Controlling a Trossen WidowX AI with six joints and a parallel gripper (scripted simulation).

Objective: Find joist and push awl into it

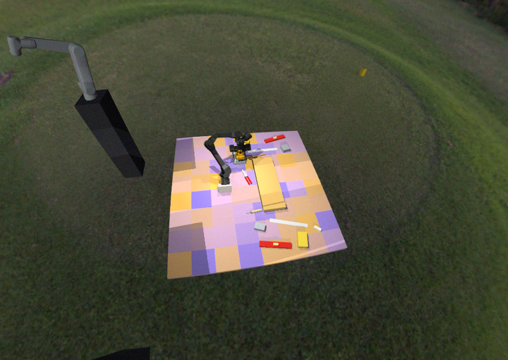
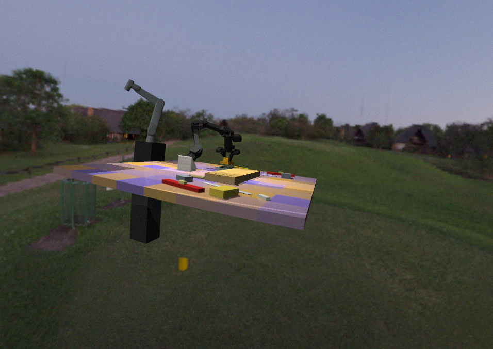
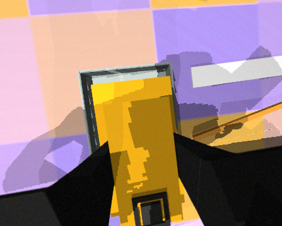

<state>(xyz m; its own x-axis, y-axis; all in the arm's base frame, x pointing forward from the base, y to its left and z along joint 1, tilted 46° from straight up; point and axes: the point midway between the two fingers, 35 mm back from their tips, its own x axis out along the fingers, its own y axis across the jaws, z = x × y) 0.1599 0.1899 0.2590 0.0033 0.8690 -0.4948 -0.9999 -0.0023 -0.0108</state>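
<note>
Right now my gripper tip is 6 cm above the grey tray and 1 cm to the left of it. Also, from my gripper tip: grey block (70 cm to the right, 6 cm below, 6 cm ahead); awl (57 cm to the right, 6 cm below, 2 cm ahead); yellow stud finder (2 cm to the right, 2 cm above).
</note>
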